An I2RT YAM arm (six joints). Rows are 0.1 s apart.
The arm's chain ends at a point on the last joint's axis. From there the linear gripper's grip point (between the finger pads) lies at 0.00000 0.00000 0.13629 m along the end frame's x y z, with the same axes.
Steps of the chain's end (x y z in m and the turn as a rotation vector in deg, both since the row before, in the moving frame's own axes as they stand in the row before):
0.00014, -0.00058, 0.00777, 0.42, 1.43, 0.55
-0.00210, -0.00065, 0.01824, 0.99, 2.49, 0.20
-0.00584, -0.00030, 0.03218, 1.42, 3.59, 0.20
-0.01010, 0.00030, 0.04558, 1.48, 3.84, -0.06
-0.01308, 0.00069, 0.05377, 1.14, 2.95, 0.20
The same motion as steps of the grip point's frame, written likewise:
0.00355, -0.00156, 0.00772, 0.42, 1.43, 0.55
0.00382, -0.00299, 0.01809, 0.99, 2.49, 0.20
0.00270, -0.00366, 0.03187, 1.42, 3.59, 0.20
-0.00098, -0.00322, 0.04523, 1.48, 3.84, -0.06
-0.00606, -0.00201, 0.05356, 1.14, 2.95, 0.20

